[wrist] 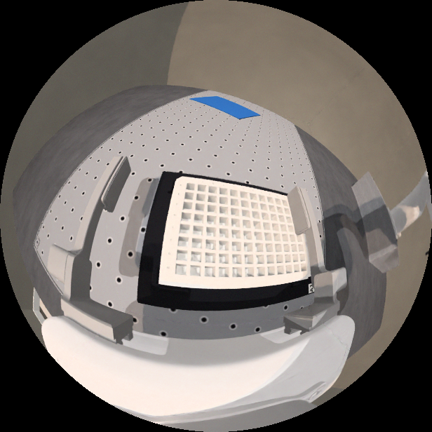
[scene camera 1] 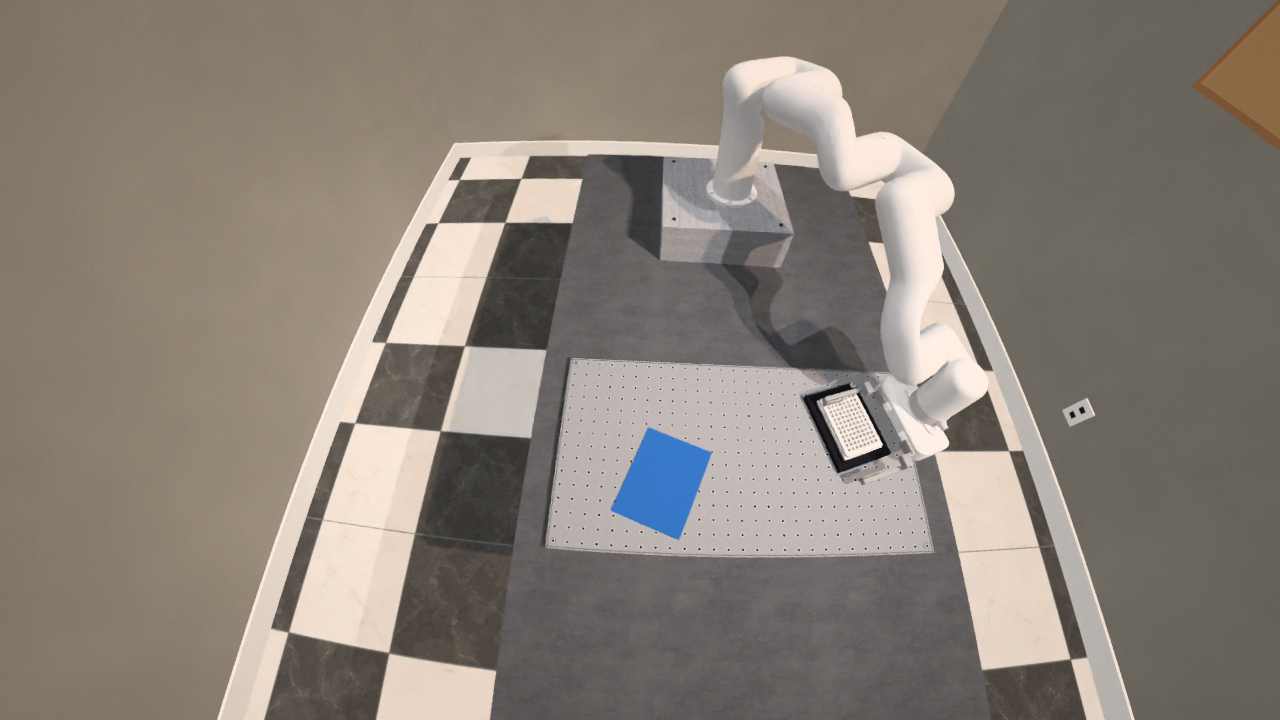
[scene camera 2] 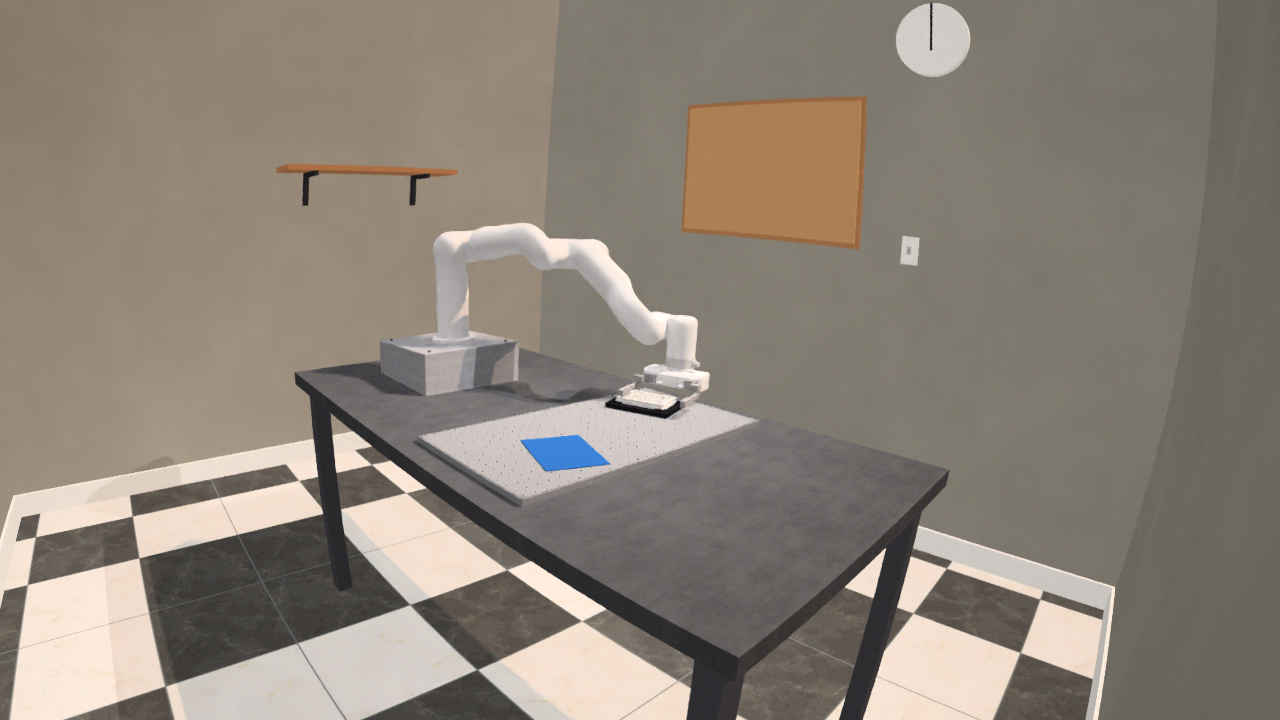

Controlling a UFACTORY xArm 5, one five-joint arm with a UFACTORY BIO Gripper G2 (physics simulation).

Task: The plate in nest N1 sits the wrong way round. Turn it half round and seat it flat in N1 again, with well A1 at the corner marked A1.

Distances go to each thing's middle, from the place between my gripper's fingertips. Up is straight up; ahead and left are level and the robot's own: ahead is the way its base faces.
Labels:
My hand is 50 mm past the white well plate (scene camera 1: pixel 848 422), 20 mm to the right of it and 20 mm above it. Also, from my hand: flat blue rectangle (scene camera 1: pixel 659 490) 130 mm ahead, 310 mm to the right, 30 mm below; black nest (scene camera 1: pixel 832 448) 50 mm behind, 20 mm to the left, 30 mm below.

